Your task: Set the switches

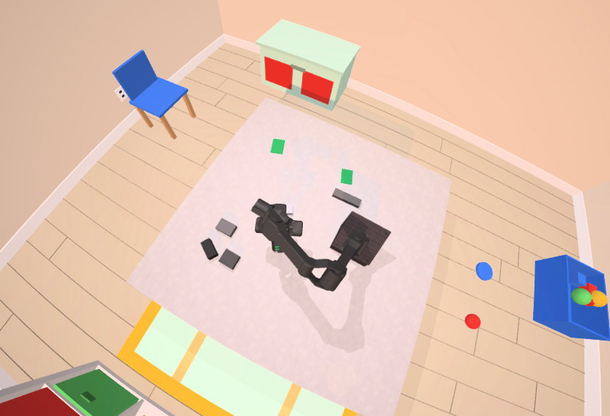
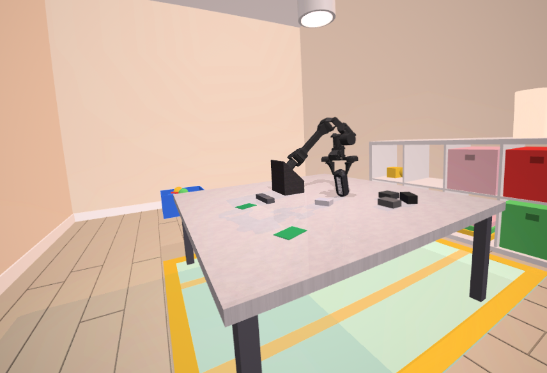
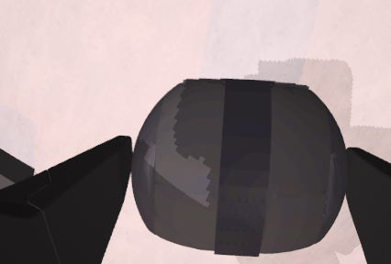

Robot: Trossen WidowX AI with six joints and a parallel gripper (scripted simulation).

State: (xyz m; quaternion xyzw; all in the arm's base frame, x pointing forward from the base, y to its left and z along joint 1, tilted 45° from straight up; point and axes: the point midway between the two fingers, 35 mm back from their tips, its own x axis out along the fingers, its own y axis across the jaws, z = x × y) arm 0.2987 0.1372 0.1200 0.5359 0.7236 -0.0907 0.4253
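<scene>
The light grey block lies 140 mm to the right of my gripper tip, 110 mm below it and 60 mm ahead of it. Round my gripper tip: dark bar 380 mm to the right, 160 mm behind, 110 mm below.
</scene>
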